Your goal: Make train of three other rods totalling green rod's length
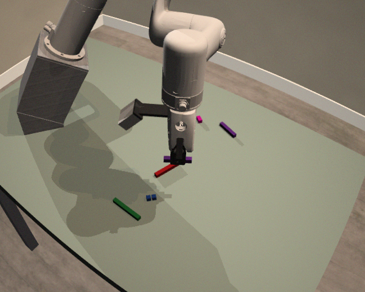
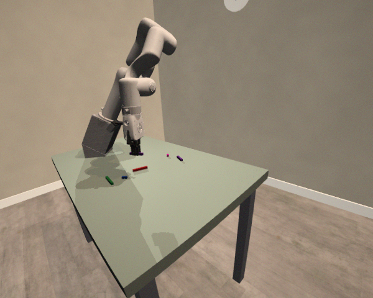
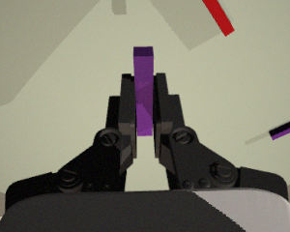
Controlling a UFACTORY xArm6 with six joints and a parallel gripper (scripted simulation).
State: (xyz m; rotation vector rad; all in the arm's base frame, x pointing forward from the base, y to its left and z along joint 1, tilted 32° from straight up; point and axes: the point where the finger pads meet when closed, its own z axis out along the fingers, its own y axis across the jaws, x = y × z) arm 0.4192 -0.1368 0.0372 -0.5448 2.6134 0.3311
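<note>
Right now my hand is 120 mm above the red rod, 50 mm past it and 40 mm to the right of it. From my hand the other things lie so: purple rod 20 mm below; then green rod 120 mm below, 110 mm to the right, 70 mm behind; then magenta rod 240 mm to the left, 120 mm below, 60 mm behind.
</note>
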